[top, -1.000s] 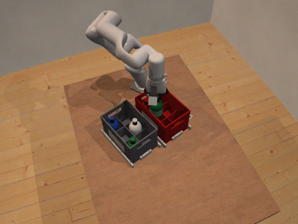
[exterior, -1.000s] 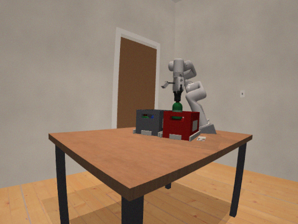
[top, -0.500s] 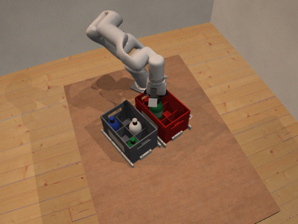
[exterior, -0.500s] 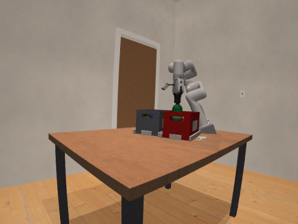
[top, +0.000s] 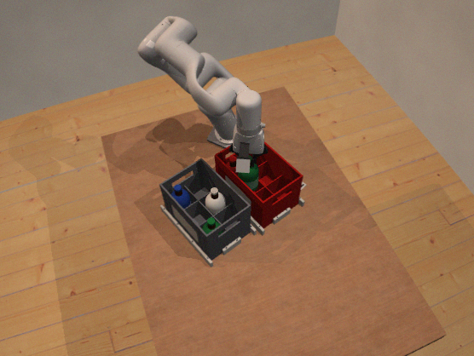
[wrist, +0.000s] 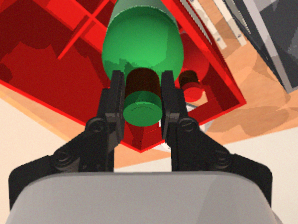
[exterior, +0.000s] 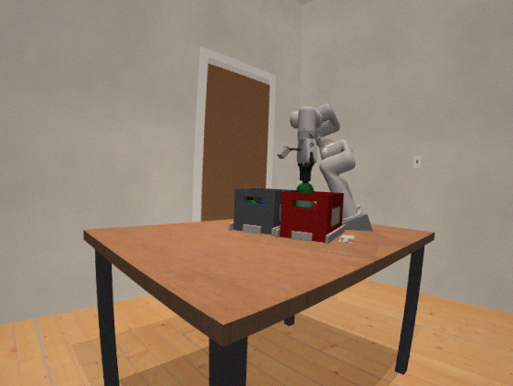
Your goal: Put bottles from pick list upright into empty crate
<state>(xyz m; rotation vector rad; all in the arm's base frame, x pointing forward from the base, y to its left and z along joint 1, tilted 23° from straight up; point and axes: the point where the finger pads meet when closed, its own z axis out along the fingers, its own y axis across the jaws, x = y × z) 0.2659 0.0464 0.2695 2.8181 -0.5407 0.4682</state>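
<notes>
Now: hand 7 cm above the green bottle. From my hand the other things lie so: white bottle (3 cm ahead, 13 cm to the right, 15 cm below); red bottle (9 cm behind, 3 cm to the right, 15 cm below); red crate (2 cm behind, 4 cm to the left, 16 cm below).
</notes>
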